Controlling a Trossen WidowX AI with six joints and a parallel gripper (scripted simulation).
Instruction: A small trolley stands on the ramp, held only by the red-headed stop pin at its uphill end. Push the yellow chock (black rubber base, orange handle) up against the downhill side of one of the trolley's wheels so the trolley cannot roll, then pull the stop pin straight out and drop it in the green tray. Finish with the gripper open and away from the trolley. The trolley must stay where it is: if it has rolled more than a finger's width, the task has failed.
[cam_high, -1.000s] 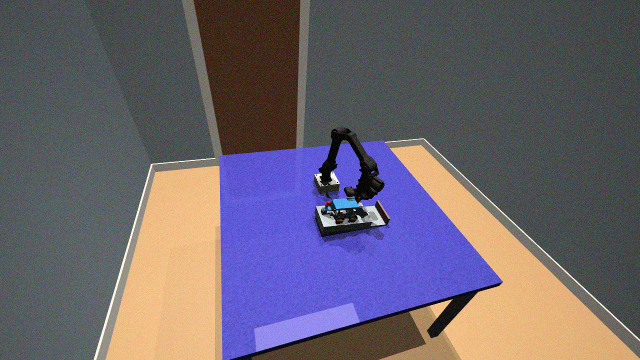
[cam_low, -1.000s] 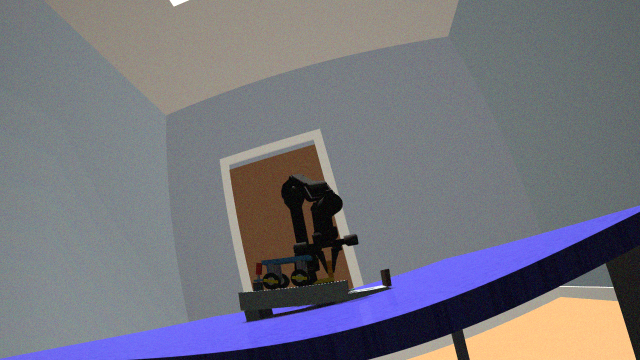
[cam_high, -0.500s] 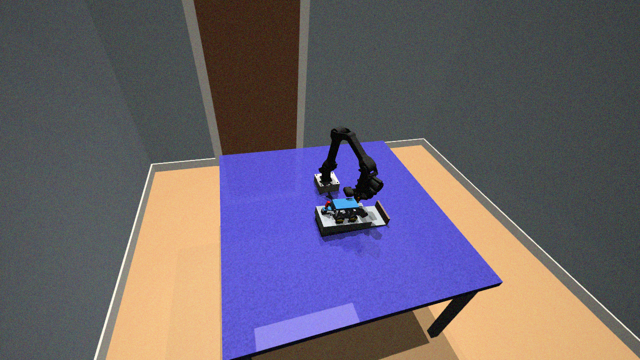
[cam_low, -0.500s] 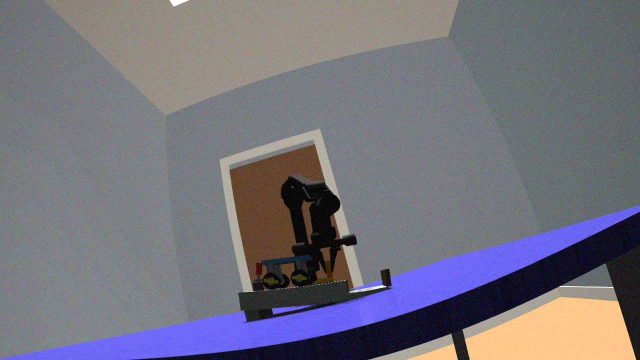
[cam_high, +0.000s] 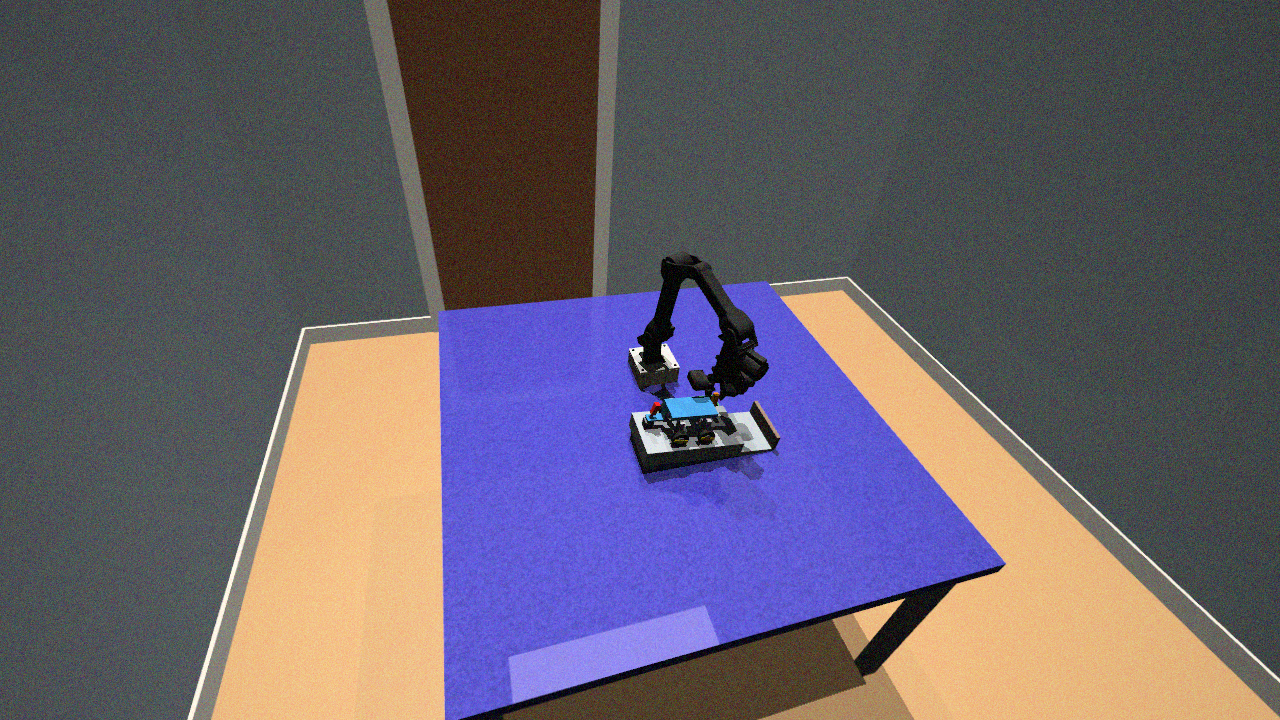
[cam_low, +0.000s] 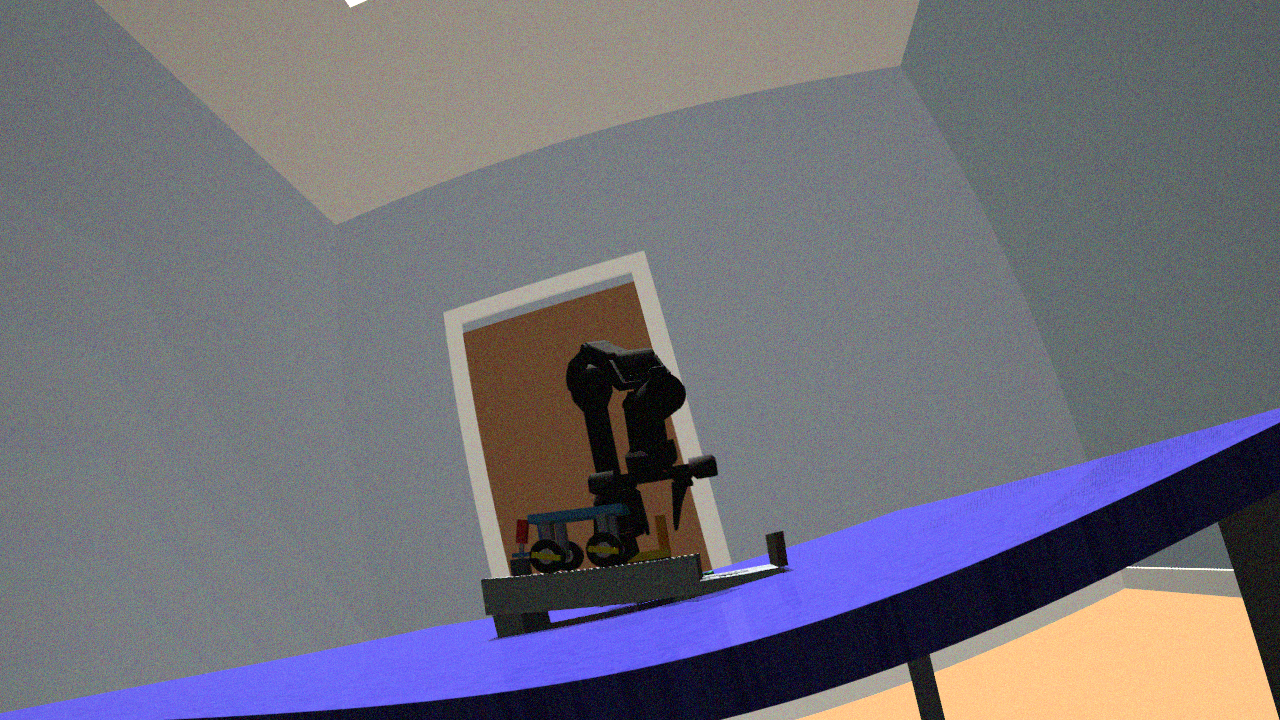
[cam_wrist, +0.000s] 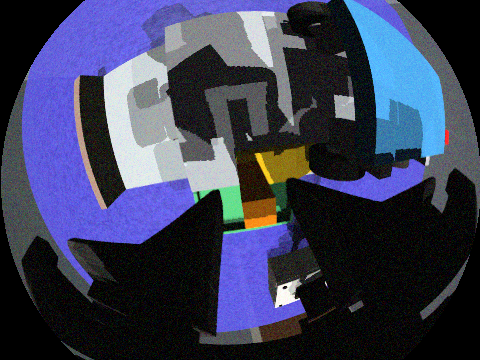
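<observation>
Right now the yellow chock is 20 mm to the right of my gripper tip and 20 mm below it. Also, from my gripper tip: brown end stop (70 mm ahead, 140 mm to the left, 70 mm below); red-headed stop pin (30 mm ahead, 200 mm to the right, 30 mm above); trolley (50 mm ahead, 110 mm to the right, 10 mm above).
</observation>
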